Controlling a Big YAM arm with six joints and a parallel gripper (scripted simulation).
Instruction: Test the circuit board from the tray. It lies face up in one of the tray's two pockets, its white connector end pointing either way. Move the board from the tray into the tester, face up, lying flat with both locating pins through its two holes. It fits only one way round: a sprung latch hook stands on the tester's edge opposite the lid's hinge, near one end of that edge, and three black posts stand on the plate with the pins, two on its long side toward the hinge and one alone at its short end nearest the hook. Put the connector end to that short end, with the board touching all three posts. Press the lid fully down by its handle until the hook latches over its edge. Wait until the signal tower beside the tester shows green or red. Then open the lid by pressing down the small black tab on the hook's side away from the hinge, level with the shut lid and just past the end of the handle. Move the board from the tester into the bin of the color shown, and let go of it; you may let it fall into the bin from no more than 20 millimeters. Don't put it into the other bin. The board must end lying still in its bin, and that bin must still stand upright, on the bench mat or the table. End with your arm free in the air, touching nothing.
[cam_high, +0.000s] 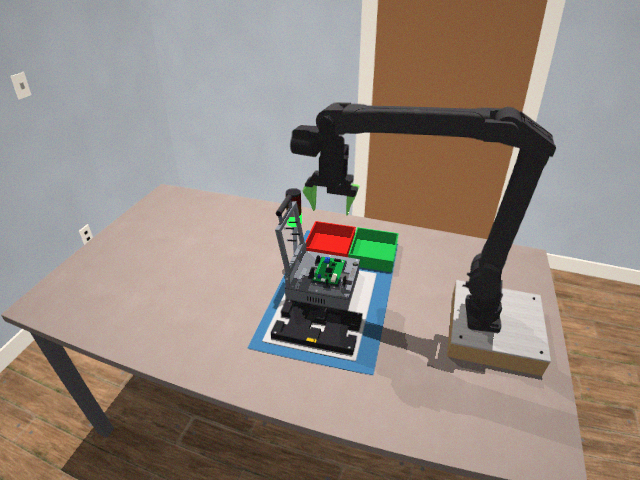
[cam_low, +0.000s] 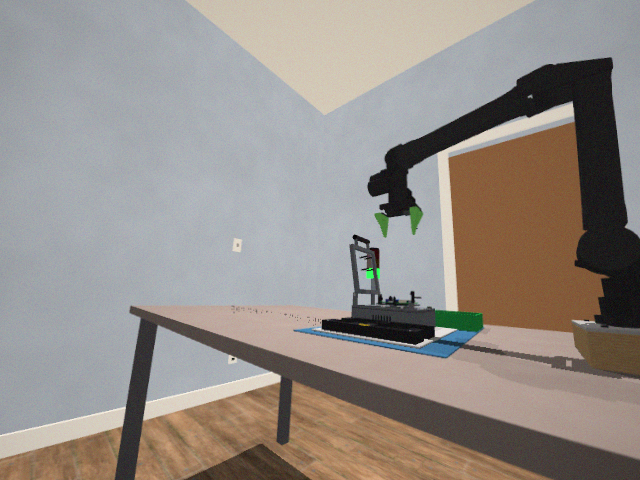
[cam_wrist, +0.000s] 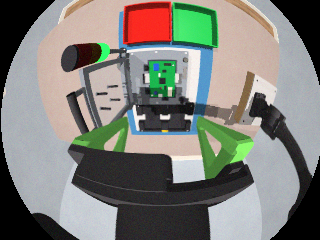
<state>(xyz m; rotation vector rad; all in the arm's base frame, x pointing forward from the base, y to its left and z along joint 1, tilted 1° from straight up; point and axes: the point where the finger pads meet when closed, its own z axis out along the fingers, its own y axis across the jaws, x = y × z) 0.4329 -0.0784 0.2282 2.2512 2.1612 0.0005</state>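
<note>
My hand is 200 mm above the green circuit board. The rest, counted from my hand: red bin 40 mm ahead, 200 mm to the right, 260 mm below; then tester plate 10 mm ahead, 210 mm below; then tester lid 110 mm ahead, 10 mm to the right, 90 mm below.
</note>
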